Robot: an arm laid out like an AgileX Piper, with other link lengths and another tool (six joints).
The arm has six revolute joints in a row. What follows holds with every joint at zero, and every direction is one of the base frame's. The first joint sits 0.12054 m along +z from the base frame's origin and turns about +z. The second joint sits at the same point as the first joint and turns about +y. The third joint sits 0.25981 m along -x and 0.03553 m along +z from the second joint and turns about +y. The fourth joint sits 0.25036 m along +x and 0.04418 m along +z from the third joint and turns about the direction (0.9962, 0, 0.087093). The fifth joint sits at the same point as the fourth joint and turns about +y. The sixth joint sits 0.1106 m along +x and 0.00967 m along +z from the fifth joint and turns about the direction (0.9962, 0, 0.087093). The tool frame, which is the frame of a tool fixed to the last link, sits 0.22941 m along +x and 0.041 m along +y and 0.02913 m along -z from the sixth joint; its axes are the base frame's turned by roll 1.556, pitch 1.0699 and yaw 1.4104 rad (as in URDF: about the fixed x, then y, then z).
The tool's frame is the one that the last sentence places.
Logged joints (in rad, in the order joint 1, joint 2, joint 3, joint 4, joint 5, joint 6), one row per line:
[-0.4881, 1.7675, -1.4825, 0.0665, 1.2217, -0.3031]
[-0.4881, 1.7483, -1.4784, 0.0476, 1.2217, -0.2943]
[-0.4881, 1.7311, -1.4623, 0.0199, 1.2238, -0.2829]
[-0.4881, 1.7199, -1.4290, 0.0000, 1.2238, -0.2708]
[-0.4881, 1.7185, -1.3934, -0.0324, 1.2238, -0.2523]
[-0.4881, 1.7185, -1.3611, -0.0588, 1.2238, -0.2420]
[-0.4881, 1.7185, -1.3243, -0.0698, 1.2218, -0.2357]
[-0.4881, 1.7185, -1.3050, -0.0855, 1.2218, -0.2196]
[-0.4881, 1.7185, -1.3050, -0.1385, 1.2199, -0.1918]
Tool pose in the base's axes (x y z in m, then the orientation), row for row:
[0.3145, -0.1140, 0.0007, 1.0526, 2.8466, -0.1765]
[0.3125, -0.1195, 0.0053, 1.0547, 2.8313, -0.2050]
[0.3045, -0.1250, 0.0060, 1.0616, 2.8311, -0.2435]
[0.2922, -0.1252, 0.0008, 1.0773, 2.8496, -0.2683]
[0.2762, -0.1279, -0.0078, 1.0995, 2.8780, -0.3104]
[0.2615, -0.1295, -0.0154, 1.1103, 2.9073, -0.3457]
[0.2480, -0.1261, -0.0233, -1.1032, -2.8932, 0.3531]
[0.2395, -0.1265, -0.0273, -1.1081, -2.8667, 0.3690]
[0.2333, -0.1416, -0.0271, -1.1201, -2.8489, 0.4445]
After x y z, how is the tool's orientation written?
As a rotation vector, in radians.
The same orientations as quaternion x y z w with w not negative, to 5 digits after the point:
[0.34579, 0.93514, -0.05798, 0.05072]
[0.34772, 0.93344, -0.06759, 0.05661]
[0.34946, 0.93195, -0.08016, 0.05408]
[0.35196, 0.93097, -0.08765, 0.04167]
[0.35499, 0.92921, -0.10022, 0.02256]
[0.35458, 0.92847, -0.11040, 0.00518]
[-0.35396, -0.92829, 0.11329, 0.01256]
[-0.35788, -0.92585, 0.11917, 0.02305]
[-0.36200, -0.92073, 0.14366, 0.02415]

